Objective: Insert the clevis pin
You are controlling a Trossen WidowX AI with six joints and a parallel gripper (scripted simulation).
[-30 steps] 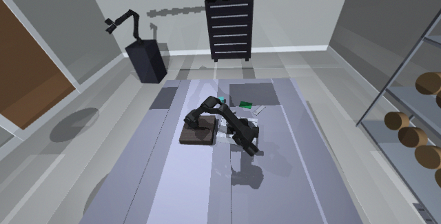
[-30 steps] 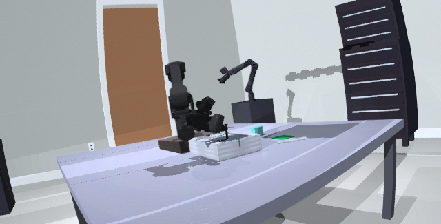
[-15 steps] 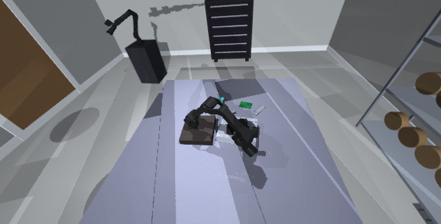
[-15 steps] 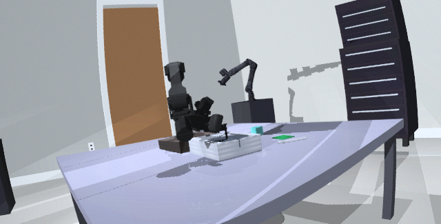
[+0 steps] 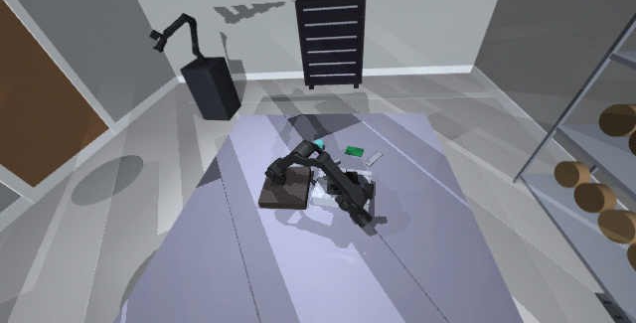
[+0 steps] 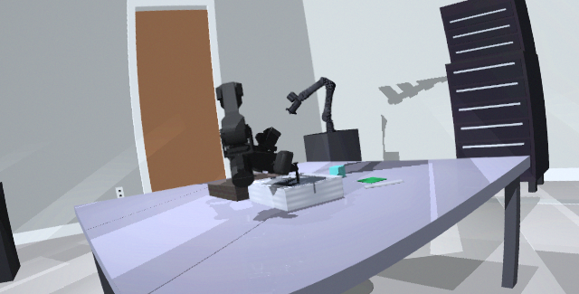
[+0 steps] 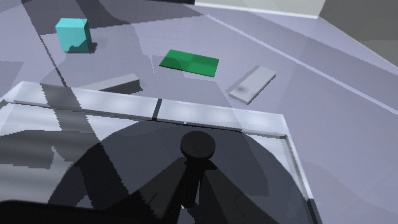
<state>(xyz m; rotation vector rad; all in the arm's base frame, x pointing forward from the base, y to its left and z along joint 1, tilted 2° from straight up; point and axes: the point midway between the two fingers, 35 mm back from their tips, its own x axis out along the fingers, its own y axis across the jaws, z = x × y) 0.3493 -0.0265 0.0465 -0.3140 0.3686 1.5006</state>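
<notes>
The clevis pin is 1 cm below my gripper tip. Round my gripper tip: disc (4 cm below); pale flat bar (24 cm to the left, 11 cm ahead, 9 cm below); steel tray (5 cm below, 4 cm behind).
</notes>
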